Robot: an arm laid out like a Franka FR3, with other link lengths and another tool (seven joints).
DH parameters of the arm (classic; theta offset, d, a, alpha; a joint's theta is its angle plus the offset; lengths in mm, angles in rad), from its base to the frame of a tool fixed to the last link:
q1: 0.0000 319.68 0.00 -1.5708
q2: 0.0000 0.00 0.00 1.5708
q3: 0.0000 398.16 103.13 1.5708
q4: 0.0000 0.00 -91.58 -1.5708
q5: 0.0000 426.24 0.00 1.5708
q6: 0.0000 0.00 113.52 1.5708
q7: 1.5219 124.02 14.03 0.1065
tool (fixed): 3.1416 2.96 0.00 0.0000
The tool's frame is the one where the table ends.
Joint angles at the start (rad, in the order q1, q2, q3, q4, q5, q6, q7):
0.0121, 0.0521, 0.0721, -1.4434, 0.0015, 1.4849, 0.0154
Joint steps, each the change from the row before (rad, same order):
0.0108, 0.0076, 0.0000, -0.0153, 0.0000, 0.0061, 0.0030
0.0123, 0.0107, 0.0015, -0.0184, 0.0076, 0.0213, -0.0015
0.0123, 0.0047, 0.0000, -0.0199, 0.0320, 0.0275, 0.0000
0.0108, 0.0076, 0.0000, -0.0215, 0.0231, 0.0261, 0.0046
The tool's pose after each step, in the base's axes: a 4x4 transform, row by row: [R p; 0 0 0 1], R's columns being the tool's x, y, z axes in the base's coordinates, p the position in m. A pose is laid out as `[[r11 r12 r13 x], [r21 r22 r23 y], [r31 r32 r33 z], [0 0 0 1]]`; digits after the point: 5 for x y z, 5 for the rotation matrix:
[[-0.12510 0.98908 0.07791 0.65675], [0.99212 0.12418 0.01649 0.04700], [0.00663 0.07936 -0.99682 0.69473], [0 0 0 1]]
[[-0.14032 0.98770 0.06904 0.66222], [0.98999 0.13888 0.02529 0.05747], [0.01539 0.07190 -0.99729 0.68011], [0 0 0 1]]
[[-0.15209 0.98604 0.06772 0.66551], [0.98722 0.14825 0.05847 0.07021], [0.04761 0.07575 -0.99599 0.66903], [0 0 0 1]]
[[-0.15611 0.98584 0.06122 0.66926], [0.98518 0.15094 0.08152 0.08071], [0.07113 0.07304 -0.99479 0.65510], [0 0 0 1]]

